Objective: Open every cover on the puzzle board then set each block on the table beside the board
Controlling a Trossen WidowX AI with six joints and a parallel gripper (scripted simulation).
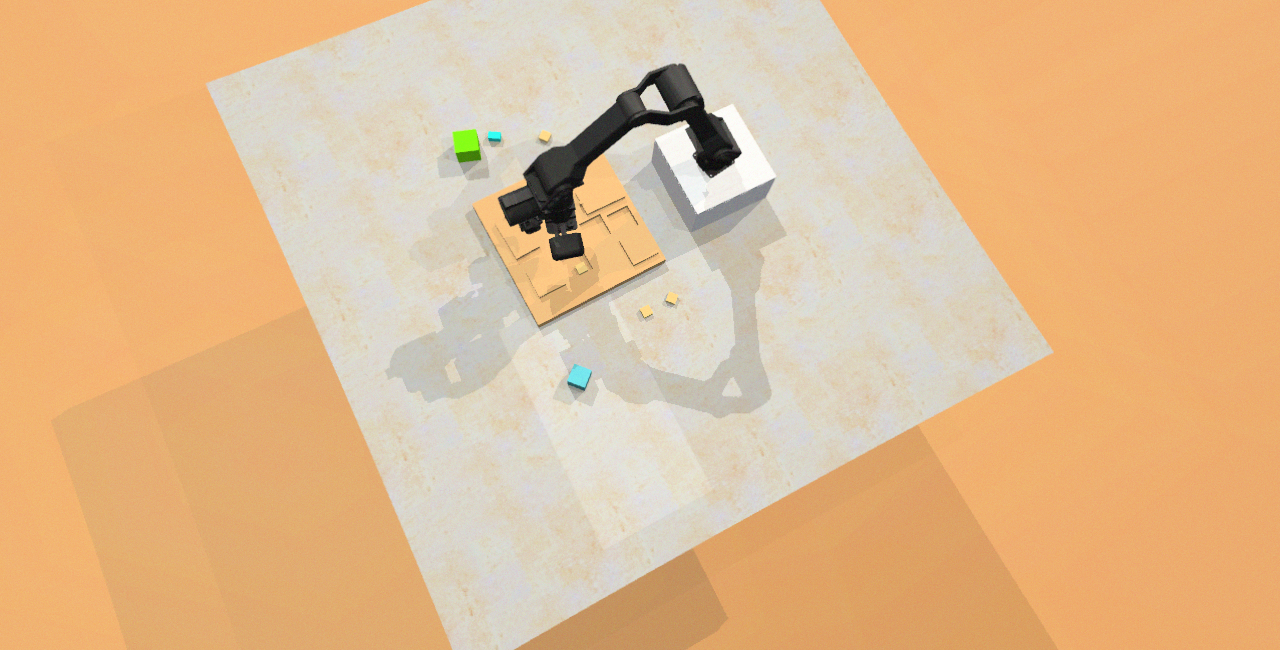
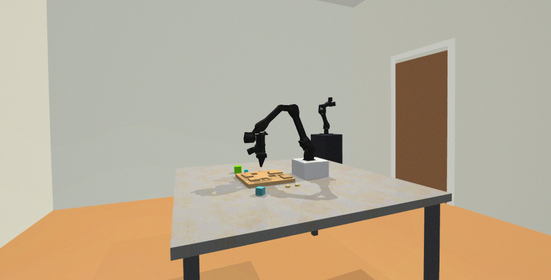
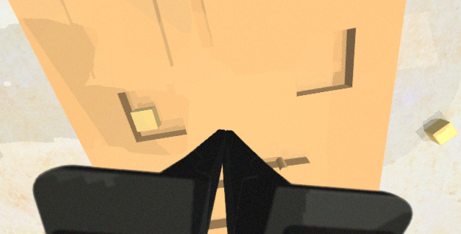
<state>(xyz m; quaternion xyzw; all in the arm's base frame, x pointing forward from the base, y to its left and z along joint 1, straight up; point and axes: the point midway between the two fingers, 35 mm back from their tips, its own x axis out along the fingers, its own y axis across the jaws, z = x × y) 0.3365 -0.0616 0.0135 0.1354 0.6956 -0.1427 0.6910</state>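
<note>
My gripper tip is now 2 cm past the tan puzzle board, 2 cm to the right of it and 6 cm above it. From my gripper tip the other things lie so: small cyan block 2 cm behind, 27 cm to the right, 8 cm below; green cube 5 cm ahead, 28 cm to the right, 6 cm below; cyan cube 14 cm ahead, 26 cm to the left, 6 cm below.
</note>
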